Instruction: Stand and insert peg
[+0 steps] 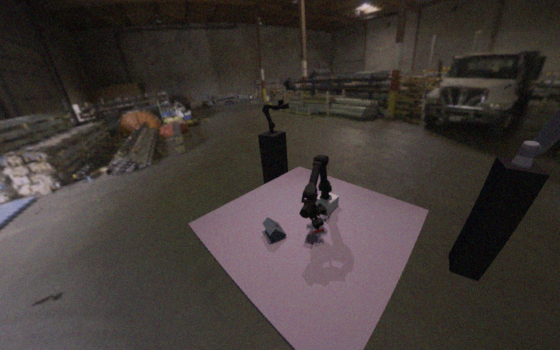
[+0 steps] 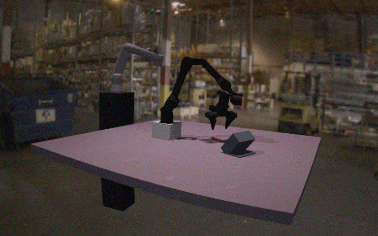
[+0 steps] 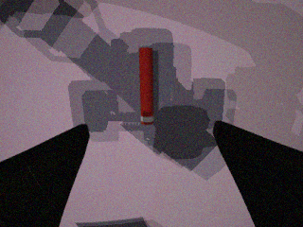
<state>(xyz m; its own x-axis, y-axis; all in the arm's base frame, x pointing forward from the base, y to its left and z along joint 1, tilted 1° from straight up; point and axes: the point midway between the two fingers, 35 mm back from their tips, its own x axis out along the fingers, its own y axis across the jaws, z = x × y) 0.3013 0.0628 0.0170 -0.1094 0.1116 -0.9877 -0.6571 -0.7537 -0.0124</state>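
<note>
Right now the red peg is 6 cm below my gripper tip and 1 cm behind it. Round my gripper tip: sloped panel 22 cm to the right, 15 cm ahead, 2 cm below.
</note>
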